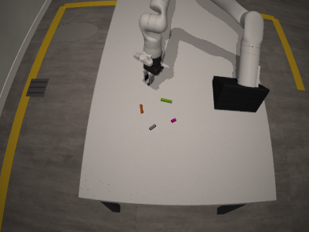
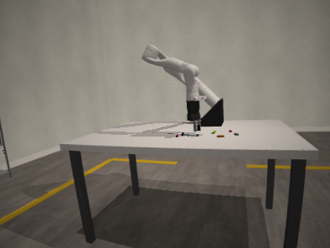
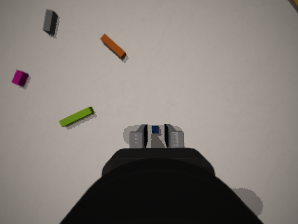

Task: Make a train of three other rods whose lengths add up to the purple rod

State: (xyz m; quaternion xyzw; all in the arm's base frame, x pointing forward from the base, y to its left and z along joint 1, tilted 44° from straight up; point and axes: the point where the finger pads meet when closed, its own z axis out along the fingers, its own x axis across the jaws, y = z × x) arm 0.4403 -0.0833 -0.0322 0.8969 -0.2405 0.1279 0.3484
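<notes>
The small blue rod is 4 cm below my hand. From my hand the other things lie so: purple rod: 3 cm behind, 10 cm to the right, 4 cm below; then lime rod: 9 cm behind, 8 cm to the left, 4 cm below; then orange rod: 1 cm ahead, 14 cm to the left, 4 cm below.
</notes>
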